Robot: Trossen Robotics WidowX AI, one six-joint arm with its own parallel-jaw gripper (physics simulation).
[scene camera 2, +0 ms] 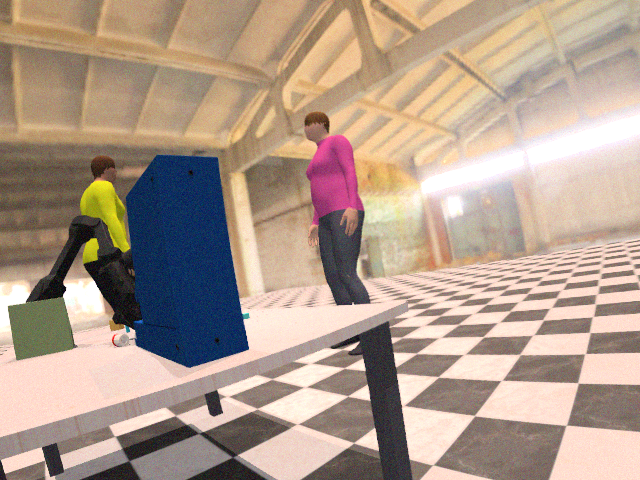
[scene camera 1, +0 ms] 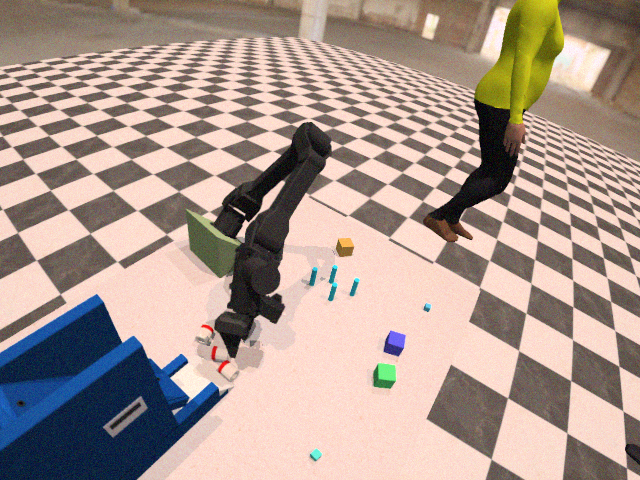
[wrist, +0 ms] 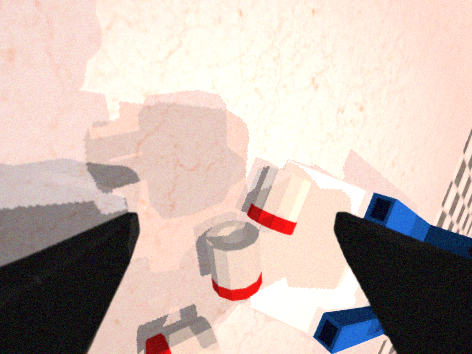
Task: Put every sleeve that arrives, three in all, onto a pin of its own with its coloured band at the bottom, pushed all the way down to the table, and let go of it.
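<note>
Three white sleeves with red bands lie on their sides on the table by the blue chute. The middle sleeve [scene camera 1: 221,354] [wrist: 236,267] shows its open end in the wrist view. Another sleeve [scene camera 1: 229,370] [wrist: 287,197] lies beside it, by the chute mouth. The third sleeve [scene camera 1: 204,335] [wrist: 192,339] is cut off by the lower edge of the wrist view. My gripper [scene camera 1: 232,353] [wrist: 238,221] is open and empty, pointing down over the middle sleeve, which shows between the fingertips. Four cyan pins [scene camera 1: 313,276] [scene camera 1: 333,274] [scene camera 1: 332,291] [scene camera 1: 354,287] stand upright and bare.
A tall blue chute [scene camera 1: 67,413] [scene camera 2: 188,258] has two side rails beside the sleeves. A green board [scene camera 1: 209,248] [scene camera 2: 42,328] stands near the arm base. An orange cube [scene camera 1: 344,247], a purple cube [scene camera 1: 394,343], a green cube [scene camera 1: 384,375] and two small cubes [scene camera 1: 427,307] [scene camera 1: 315,454] lie around.
</note>
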